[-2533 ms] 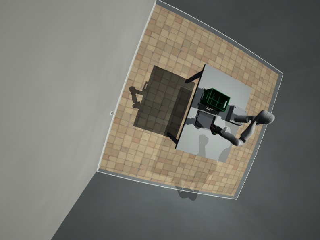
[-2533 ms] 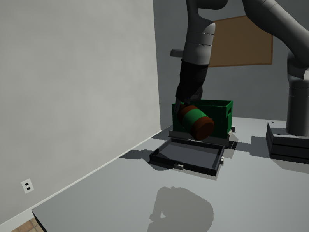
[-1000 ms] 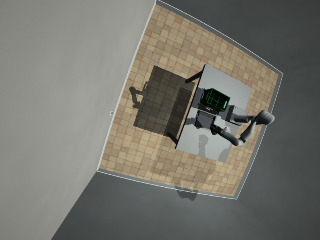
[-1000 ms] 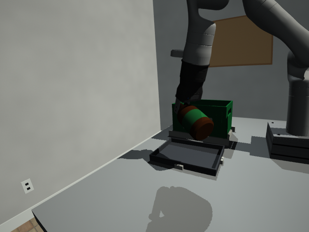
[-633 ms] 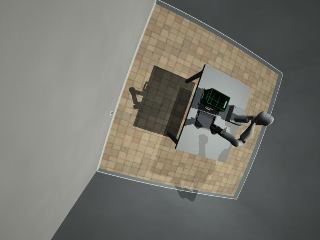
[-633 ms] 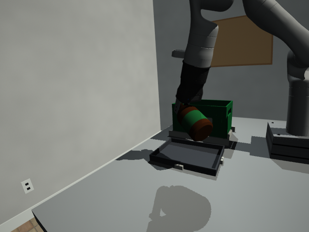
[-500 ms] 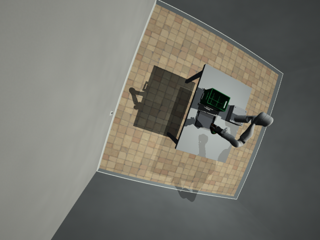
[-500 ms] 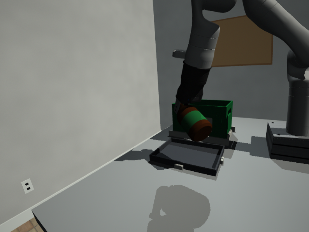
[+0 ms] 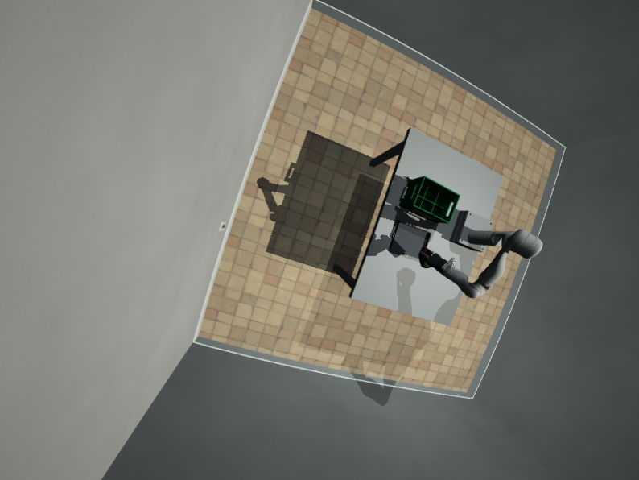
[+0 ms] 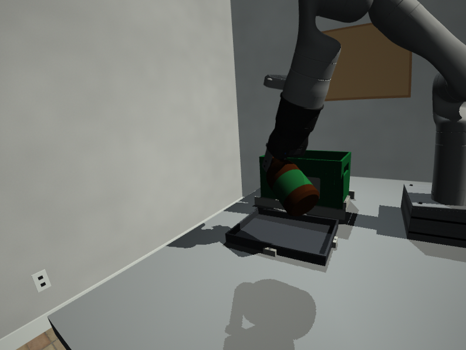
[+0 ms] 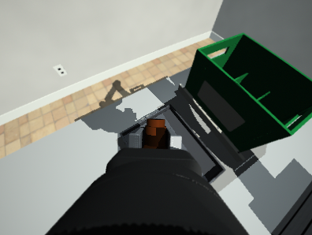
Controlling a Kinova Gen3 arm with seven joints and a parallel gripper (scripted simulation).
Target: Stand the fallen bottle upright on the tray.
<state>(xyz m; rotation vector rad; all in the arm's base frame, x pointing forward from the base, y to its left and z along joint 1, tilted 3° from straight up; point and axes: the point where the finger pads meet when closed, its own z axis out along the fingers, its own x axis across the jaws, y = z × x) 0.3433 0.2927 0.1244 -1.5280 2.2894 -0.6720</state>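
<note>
Now: the brown bottle 40 mm behind my hand, 20 mm to the left of it and 30 mm below it. The rest, counted from my hand: green crate 70 mm ahead, 300 mm to the right, 120 mm below; black tray 50 mm to the right, 190 mm below.
</note>
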